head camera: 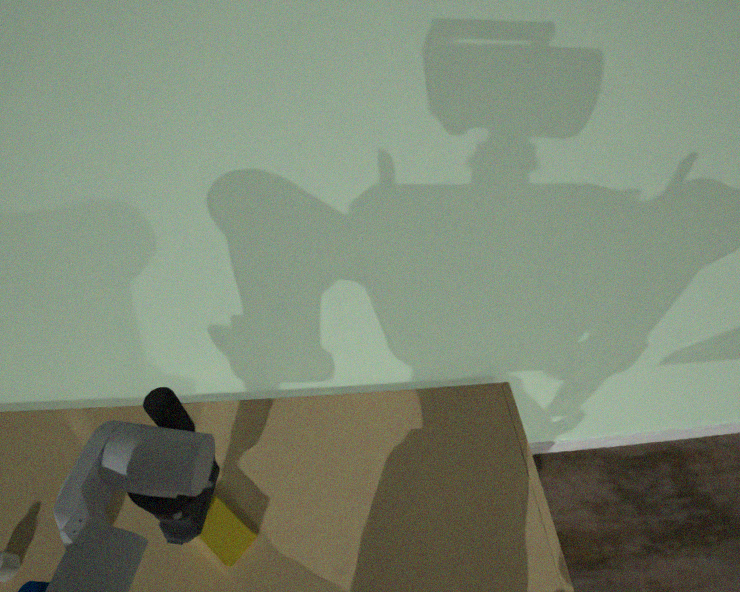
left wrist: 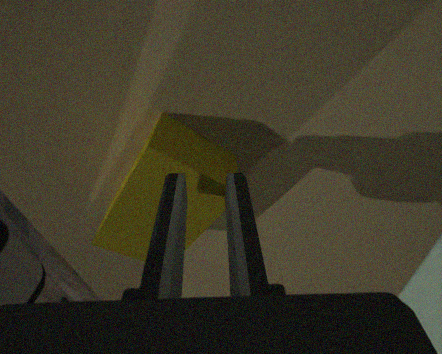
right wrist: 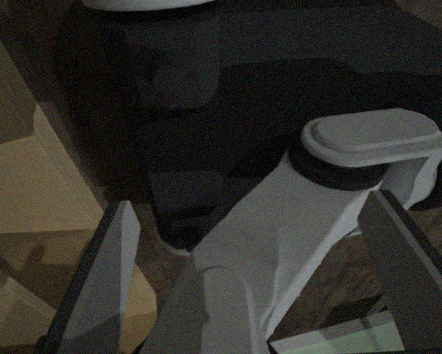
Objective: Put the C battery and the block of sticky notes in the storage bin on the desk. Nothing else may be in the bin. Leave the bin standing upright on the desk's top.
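Frame: origin at the robot's base, x ahead, y left, z up, level; metres.
Seen in the pictures: left gripper, fingertip midpoint: (head camera: 202, 505) (left wrist: 206, 186); right gripper, fingertip midpoint: (right wrist: 248, 209).
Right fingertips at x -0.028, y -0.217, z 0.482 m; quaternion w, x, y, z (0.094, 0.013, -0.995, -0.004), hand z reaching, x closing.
Observation:
Pixels of each thing's top centre, then the offset from my right fingertips to it. "spot": a spot on its surface instead. Level surfaces: height alone.
- yellow block, middle of its top: (left wrist: 159, 221) (head camera: 219, 528) dx +0.408, dy +0.446, dz +0.170 m
- wooden desk top, its level: dz +0.129 m
- dark blue thing, surface spot: (head camera: 33, 586) spot: dx +0.320, dy +0.665, dz +0.240 m
- pale grey thing, surface spot: (head camera: 8, 564) spot: dx +0.348, dy +0.782, dz +0.156 m
- brown floor, its level: dz -0.480 m
The block of sticky notes, a yellow block (head camera: 229, 533) (left wrist: 127, 210), sits on the wooden desk top (head camera: 320, 481) (left wrist: 300, 250). My left gripper (head camera: 183, 532) (left wrist: 206, 186) is over it. Its fingers are nearly shut, with a narrow gap and nothing held between them. In the left wrist view they overlap the block's right part, and a small shadow falls on it. In the head view the gripper hides the block's left part. My right gripper (right wrist: 248, 209) is wide open and empty, away from the block. The C battery and the storage bin cannot be made out.
A dark blue thing (head camera: 33, 586) and a pale grey thing (head camera: 8, 564) show partly at the lower left of the head view. The wall (head camera: 277, 92) stands behind the desk. The desk's side edge is at the right, with brown floor (head camera: 641, 512) beyond.

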